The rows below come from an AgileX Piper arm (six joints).
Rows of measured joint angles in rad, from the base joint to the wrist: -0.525, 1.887, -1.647, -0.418, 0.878, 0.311; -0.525, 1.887, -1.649, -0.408, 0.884, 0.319; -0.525, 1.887, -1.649, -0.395, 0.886, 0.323; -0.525, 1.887, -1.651, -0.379, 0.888, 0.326; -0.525, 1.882, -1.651, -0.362, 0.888, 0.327; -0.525, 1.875, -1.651, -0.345, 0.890, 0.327; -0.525, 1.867, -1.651, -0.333, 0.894, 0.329; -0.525, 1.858, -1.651, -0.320, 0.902, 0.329; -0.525, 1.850, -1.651, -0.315, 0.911, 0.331; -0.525, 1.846, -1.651, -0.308, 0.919, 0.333; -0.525, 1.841, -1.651, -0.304, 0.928, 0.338; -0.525, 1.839, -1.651, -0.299, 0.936, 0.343; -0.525, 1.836, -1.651, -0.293, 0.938, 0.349; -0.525, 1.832, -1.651, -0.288, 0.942, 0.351; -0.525, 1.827, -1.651, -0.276, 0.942, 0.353; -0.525, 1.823, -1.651, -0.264, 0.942, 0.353; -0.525, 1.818, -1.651, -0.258, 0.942, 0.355; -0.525, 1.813, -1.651, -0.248, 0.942, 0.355; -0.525, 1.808, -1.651, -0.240, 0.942, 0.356; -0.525, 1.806, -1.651, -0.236, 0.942, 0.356; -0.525, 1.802, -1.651, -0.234, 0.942, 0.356
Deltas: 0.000, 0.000, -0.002, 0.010, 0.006, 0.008; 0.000, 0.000, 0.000, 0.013, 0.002, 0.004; 0.000, 0.000, -0.002, 0.016, 0.002, 0.003; 0.000, -0.005, 0.000, 0.017, 0.000, 0.001; 0.000, -0.007, 0.000, 0.017, 0.002, 0.000; 0.000, -0.008, 0.000, 0.012, 0.004, 0.002; 0.000, -0.009, 0.000, 0.013, 0.008, 0.000; 0.000, -0.008, 0.000, 0.005, 0.009, 0.002; 0.000, -0.004, 0.000, 0.007, 0.008, 0.002; 0.000, -0.005, 0.000, 0.004, 0.009, 0.005; 0.000, -0.002, 0.000, 0.005, 0.008, 0.005; 0.000, -0.003, 0.000, 0.006, 0.002, 0.006; 0.000, -0.004, 0.000, 0.005, 0.004, 0.002; 0.000, -0.005, 0.000, 0.012, 0.000, 0.002; 0.000, -0.004, 0.000, 0.012, 0.000, 0.000; 0.000, -0.005, 0.000, 0.006, 0.000, 0.002; 0.000, -0.005, 0.000, 0.010, 0.000, 0.000; 0.000, -0.005, 0.000, 0.008, 0.000, 0.001; 0.000, -0.002, 0.000, 0.004, 0.000, 0.000; 0.000, -0.004, 0.000, 0.002, 0.000, 0.000
